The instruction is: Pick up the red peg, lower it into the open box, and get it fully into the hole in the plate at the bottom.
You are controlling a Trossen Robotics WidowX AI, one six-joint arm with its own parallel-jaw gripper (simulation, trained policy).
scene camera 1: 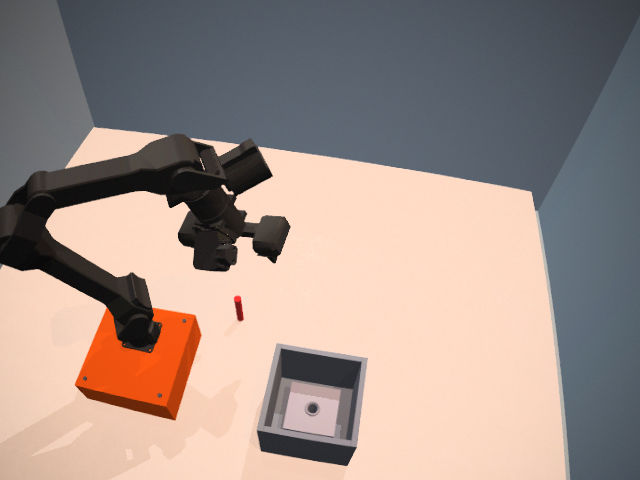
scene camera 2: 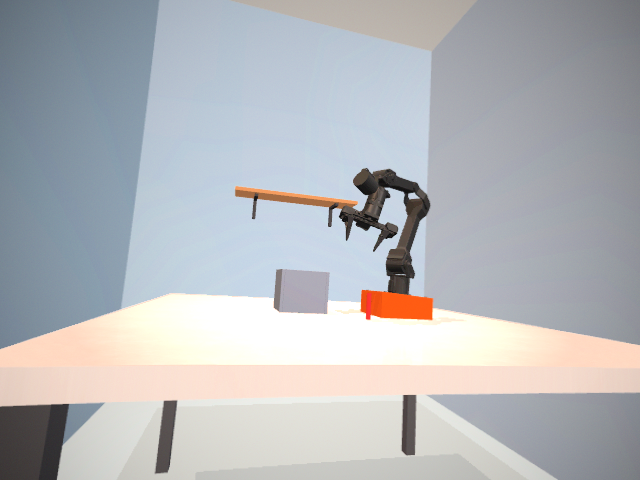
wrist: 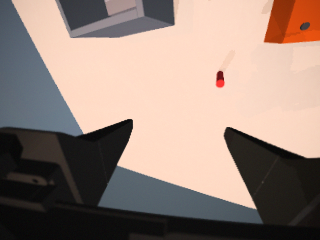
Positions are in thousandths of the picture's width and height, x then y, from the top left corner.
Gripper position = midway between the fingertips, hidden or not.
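Labels:
You can see my gripper in scene camera 1 (395,539), and my gripper is there in scene camera 2 (563,511) too. My gripper also shows in the wrist view (558,531).

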